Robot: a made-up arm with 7 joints.
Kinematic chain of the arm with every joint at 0, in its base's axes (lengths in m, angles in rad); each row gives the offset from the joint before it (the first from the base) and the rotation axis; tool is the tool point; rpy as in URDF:
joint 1: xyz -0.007 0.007 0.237 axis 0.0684 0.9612 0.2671
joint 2: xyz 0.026 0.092 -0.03 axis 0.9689 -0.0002 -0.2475
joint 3: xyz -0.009 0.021 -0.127 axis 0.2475 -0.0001 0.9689
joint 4: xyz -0.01 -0.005 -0.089 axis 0.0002 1 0
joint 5: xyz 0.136 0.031 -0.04 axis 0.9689 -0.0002 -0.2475
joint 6: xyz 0.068 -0.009 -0.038 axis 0.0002 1 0
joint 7: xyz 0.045 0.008 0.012 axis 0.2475 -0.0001 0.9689
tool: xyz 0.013 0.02 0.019 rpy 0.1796 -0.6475 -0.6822
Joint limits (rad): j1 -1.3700..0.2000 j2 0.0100..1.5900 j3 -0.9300..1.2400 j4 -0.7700..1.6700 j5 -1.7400..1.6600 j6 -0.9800..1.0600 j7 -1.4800..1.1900
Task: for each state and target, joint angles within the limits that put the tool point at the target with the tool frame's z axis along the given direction. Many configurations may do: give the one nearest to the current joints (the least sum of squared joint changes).
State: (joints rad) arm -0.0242 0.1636 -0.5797 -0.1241 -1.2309 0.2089 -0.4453
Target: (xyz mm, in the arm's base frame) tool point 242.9 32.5 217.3 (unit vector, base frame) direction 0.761 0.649 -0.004
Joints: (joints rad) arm -0.3863 0.2776 -0.6263 -0.7700 -0.9833 -0.2394 -1.3530
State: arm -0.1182 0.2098 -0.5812 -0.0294 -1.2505 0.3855 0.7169
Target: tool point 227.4 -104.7 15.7 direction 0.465 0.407 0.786
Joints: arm -0.2583 0.0324 -0.9300 -0.1700 -1.1678 0.8198 0.9561
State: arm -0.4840 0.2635 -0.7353 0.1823 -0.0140 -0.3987 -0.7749
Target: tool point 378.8 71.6 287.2 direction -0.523 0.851 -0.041
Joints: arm -0.9293 0.3227 -0.2143 -0.0102 -0.1776 -0.5705 -0.5554
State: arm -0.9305 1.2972 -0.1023 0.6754 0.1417 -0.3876 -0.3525
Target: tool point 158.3 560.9 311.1 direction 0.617 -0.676 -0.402
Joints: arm -0.7039 1.5900 -0.5433 1.6558 0.5590 0.2085 0.1383
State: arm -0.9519 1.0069 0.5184 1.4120 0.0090 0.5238 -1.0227
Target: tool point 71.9 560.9 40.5 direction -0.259 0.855 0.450
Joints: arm -0.3856 1.2166 0.5979 1.6700 -0.0468 0.8706 -1.4723
